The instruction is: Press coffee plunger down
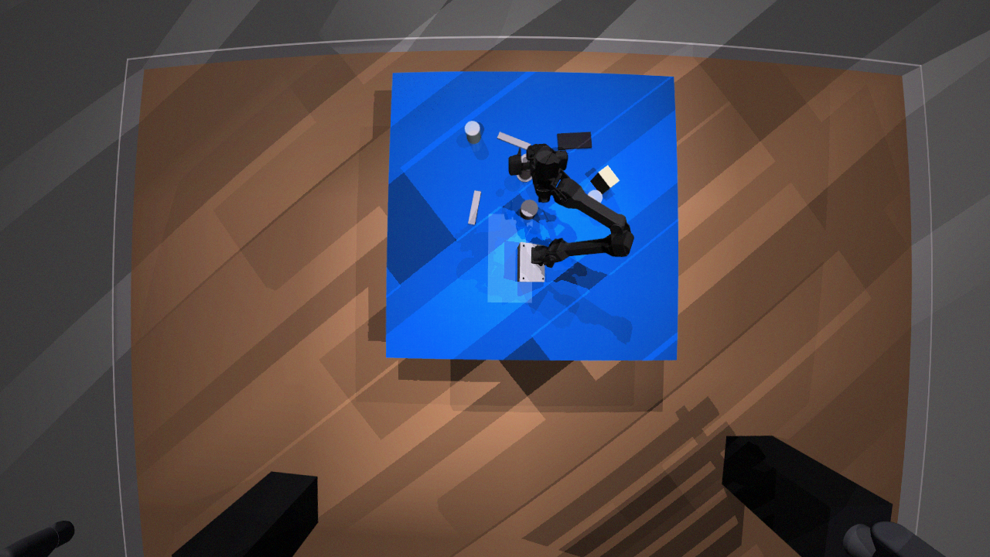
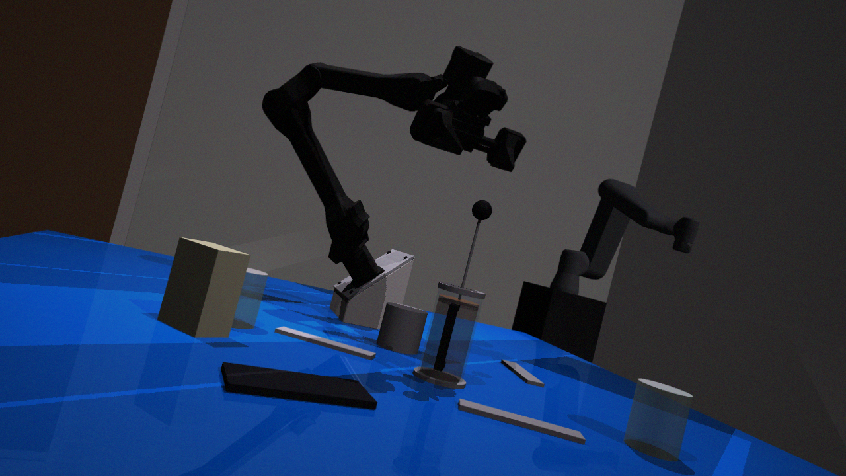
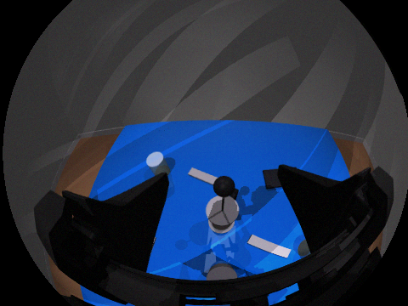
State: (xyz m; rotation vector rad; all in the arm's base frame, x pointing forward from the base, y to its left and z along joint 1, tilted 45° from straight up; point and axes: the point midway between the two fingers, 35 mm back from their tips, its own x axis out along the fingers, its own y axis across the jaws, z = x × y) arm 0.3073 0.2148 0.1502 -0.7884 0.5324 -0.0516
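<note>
My gripper tip is now 20 cm above the coffee press, 4 cm short of it and 1 cm to the left of it. From my gripper tip the other things lie so: grey cylinder (29 cm below, 14 cm behind, 2 cm to the right); black slab (32 cm below, 21 cm to the right, 19 cm ahead).
</note>
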